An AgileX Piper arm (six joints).
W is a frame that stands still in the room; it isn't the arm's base.
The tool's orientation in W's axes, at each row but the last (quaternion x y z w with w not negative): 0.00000, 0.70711, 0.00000, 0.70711; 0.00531, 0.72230, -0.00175, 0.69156; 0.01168, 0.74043, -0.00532, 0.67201; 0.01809, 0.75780, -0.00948, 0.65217; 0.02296, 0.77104, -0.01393, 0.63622
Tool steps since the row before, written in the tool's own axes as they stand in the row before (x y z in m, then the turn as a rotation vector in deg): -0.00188, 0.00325, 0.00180, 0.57, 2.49, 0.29; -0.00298, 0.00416, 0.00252, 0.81, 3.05, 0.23; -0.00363, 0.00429, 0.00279, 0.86, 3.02, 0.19; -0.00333, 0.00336, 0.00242, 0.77, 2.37, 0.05; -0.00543, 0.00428, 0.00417, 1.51, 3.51, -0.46
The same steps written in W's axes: 0.00180, 0.00325, 0.00188, 0.29, 2.49, -0.57; 0.00269, 0.00412, 0.00289, 0.23, 3.05, -0.80; 0.00323, 0.00419, 0.00338, 0.18, 3.02, -0.85; 0.00302, 0.00322, 0.00296, 0.03, 2.38, -0.75; 0.00534, 0.00397, 0.00457, -0.55, 3.55, -1.37
